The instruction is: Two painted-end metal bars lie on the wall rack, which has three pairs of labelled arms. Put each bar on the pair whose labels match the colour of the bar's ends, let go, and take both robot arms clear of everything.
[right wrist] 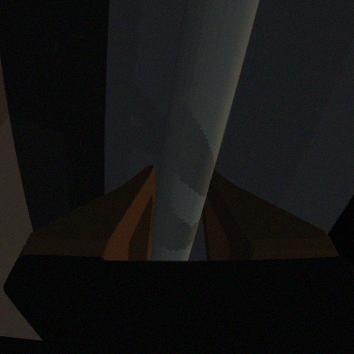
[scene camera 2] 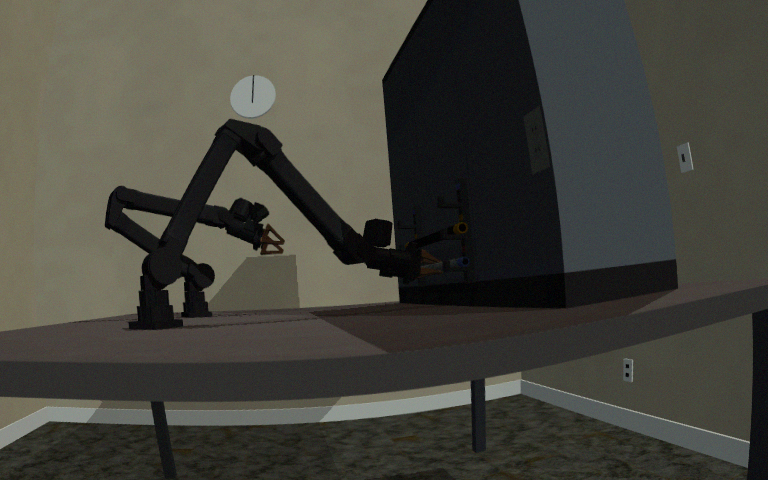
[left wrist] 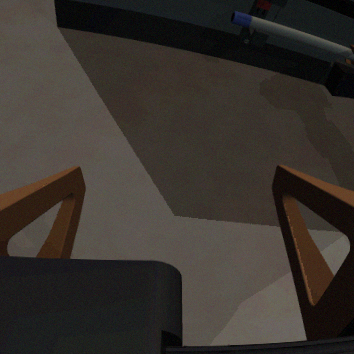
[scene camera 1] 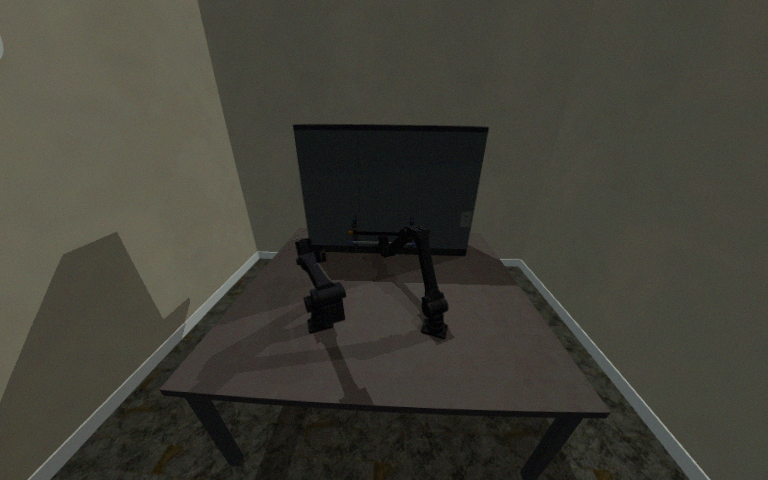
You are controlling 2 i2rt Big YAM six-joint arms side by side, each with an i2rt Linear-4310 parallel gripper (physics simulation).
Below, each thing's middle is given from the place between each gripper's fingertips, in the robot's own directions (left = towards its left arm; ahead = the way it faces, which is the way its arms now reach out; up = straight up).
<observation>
My left gripper is now 390 mm short of the blue-ended bar (right wrist: 211, 48), 350 mm to the left of it and 110 mm above it.
Now: right hand 2 cm past the blue-ended bar and 1 cm to the right of it.
</observation>
